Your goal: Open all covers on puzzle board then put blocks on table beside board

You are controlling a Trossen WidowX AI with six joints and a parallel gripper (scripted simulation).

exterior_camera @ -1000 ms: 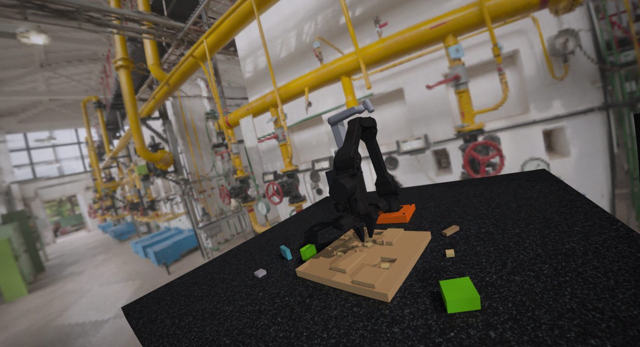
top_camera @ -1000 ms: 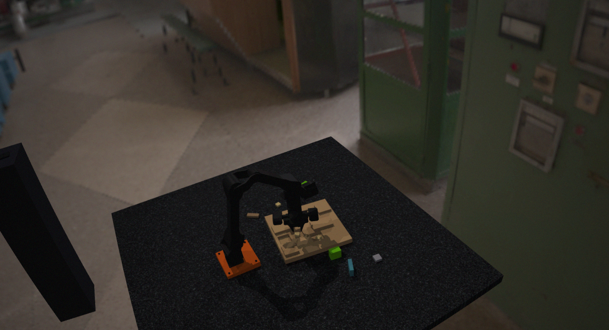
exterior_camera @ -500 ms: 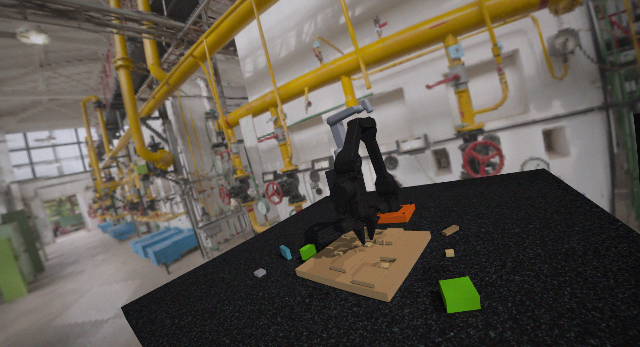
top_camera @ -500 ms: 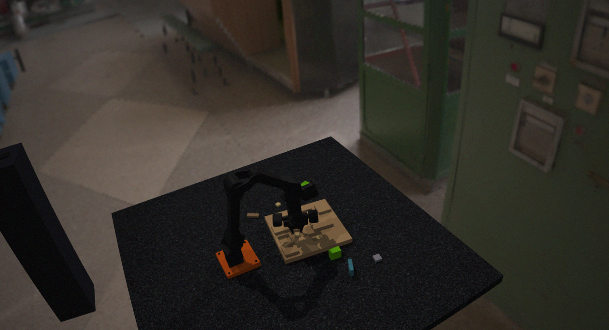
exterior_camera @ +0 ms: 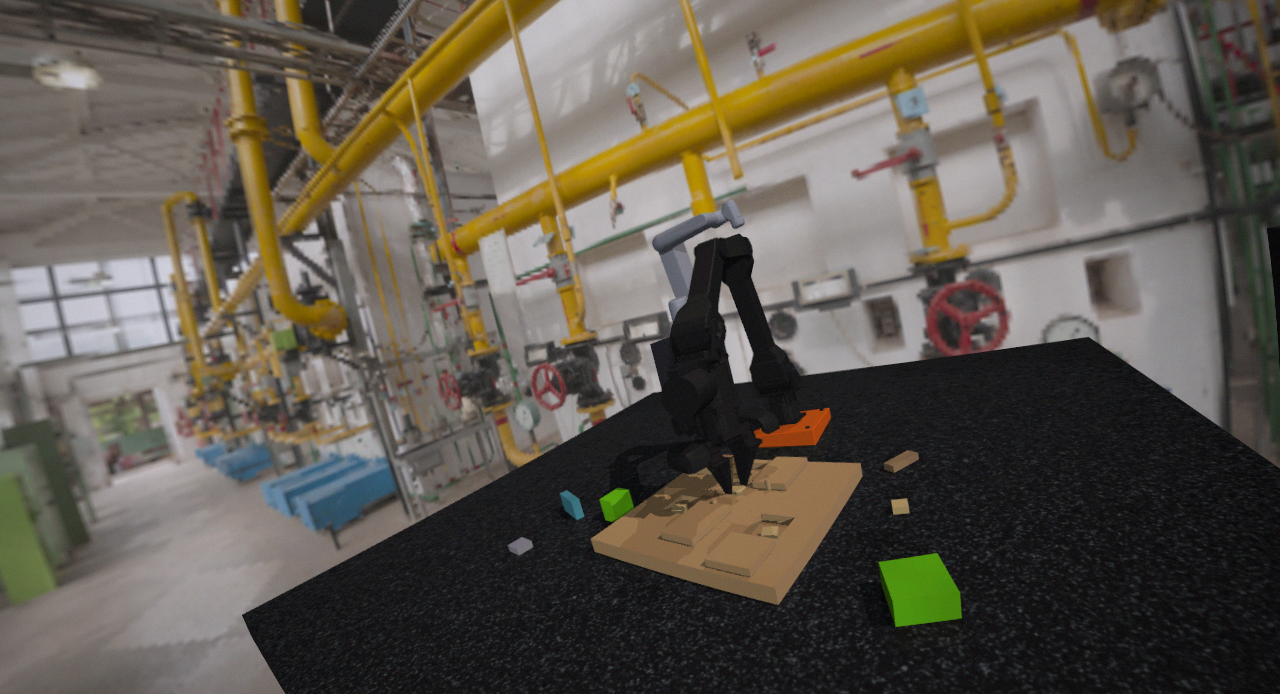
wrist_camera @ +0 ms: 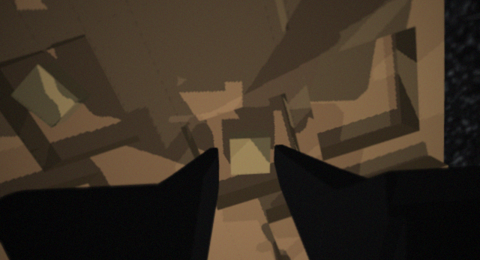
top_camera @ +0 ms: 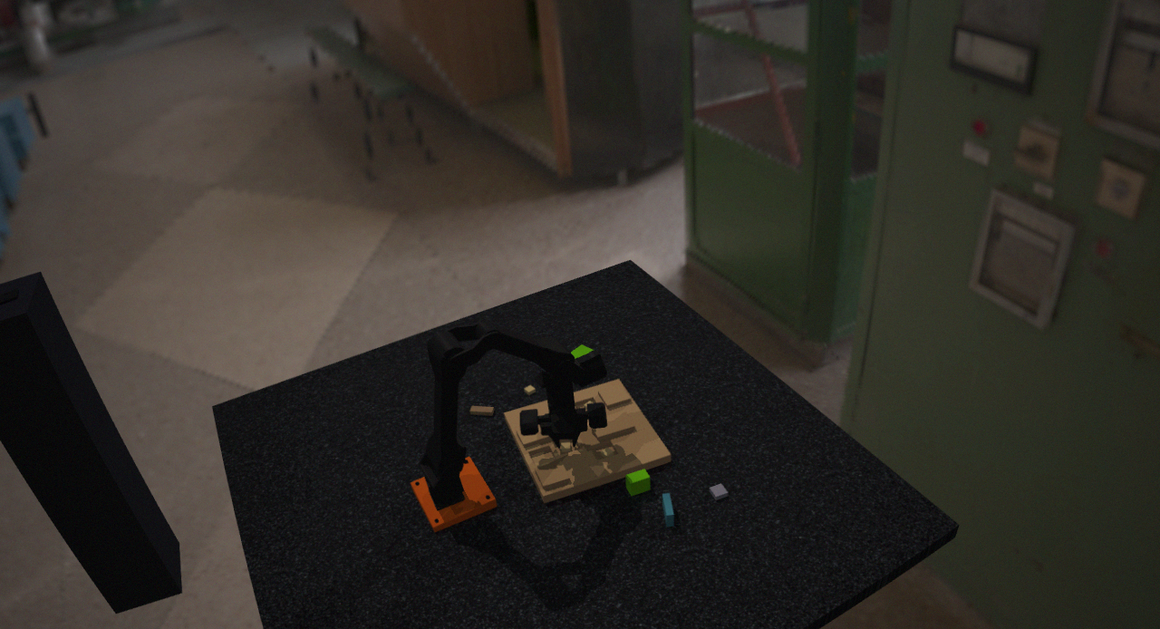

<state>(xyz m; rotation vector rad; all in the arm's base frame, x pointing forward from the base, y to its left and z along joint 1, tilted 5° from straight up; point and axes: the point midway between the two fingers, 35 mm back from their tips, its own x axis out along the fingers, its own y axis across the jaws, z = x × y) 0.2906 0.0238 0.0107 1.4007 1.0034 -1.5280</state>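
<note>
Right now the tan puzzle board is 5 cm ahead of my gripper tip and 1 cm to the left of it. Also, from my gripper tip: teal block 28 cm to the right, 10 cm ahead; then small green cube 18 cm to the right, 9 cm ahead; then large green block 28 cm to the left, 17 cm ahead.
</note>
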